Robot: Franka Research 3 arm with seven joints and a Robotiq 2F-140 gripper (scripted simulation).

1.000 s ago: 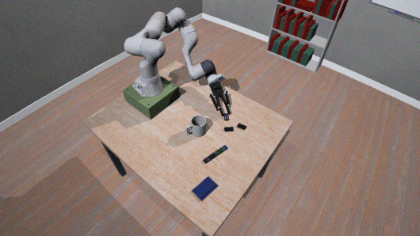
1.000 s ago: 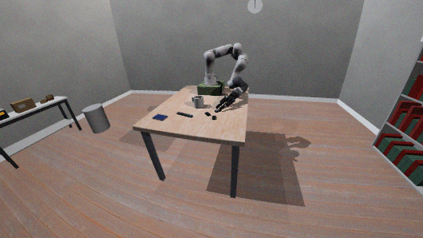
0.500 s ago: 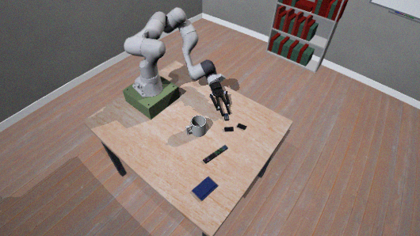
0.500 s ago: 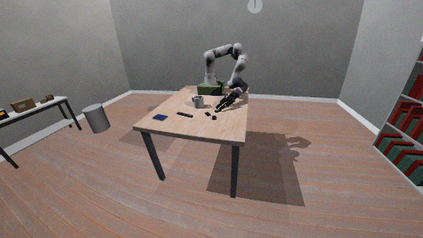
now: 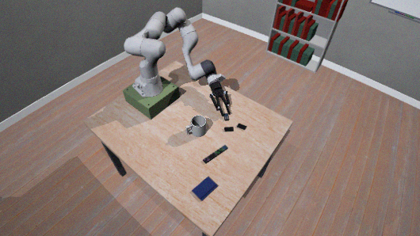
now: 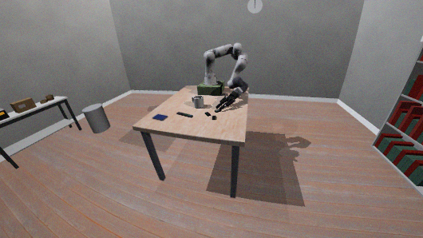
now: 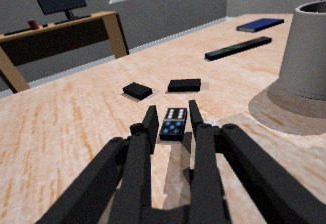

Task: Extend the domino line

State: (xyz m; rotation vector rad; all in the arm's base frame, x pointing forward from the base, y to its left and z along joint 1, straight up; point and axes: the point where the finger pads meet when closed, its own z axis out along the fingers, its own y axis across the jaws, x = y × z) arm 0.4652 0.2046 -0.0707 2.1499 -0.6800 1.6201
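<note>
Now: the black domino 30 mm ahead of my hand, 20 mm to the right of it and 30 mm below it. From my hand the other things lie so: blue book 220 mm ahead, 500 mm to the right, 30 mm below; then grey mug 50 mm behind, 230 mm to the right, 10 mm above.
</note>
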